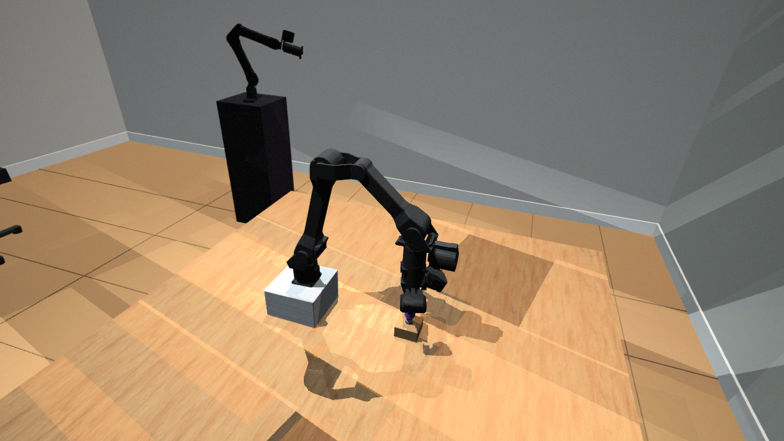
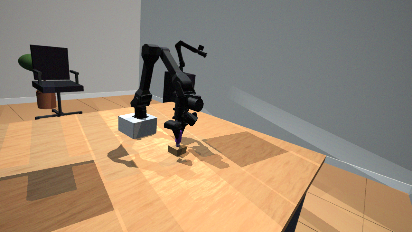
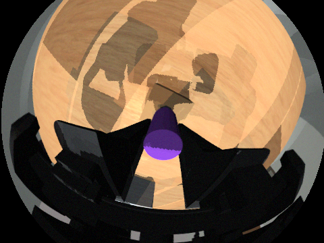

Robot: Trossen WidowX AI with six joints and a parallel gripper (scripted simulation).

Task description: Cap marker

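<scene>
Now: gripper tip 1 cm below the purple cap.
</scene>
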